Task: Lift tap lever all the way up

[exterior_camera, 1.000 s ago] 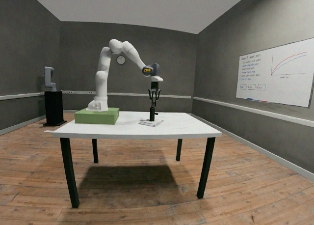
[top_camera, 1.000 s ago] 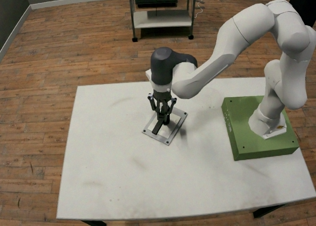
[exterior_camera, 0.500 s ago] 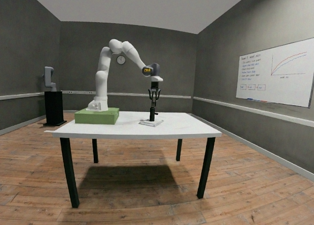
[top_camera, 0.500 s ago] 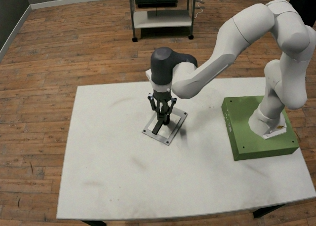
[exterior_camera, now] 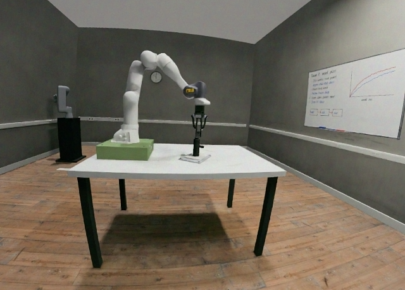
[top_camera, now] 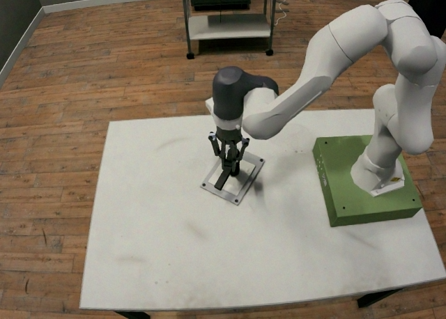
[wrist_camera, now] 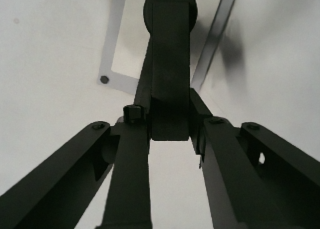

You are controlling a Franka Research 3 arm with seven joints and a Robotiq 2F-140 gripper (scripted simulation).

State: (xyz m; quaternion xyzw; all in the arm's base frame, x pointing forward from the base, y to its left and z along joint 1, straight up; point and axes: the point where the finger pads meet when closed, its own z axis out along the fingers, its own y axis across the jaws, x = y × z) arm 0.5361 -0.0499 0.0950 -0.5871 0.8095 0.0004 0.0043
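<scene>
Right now my hand is 1 cm past the dark lever, 3 cm to the left of it and 1 cm above it. Round my hand: tap: 1 cm behind, 5 cm to the right, 7 cm below.
</scene>
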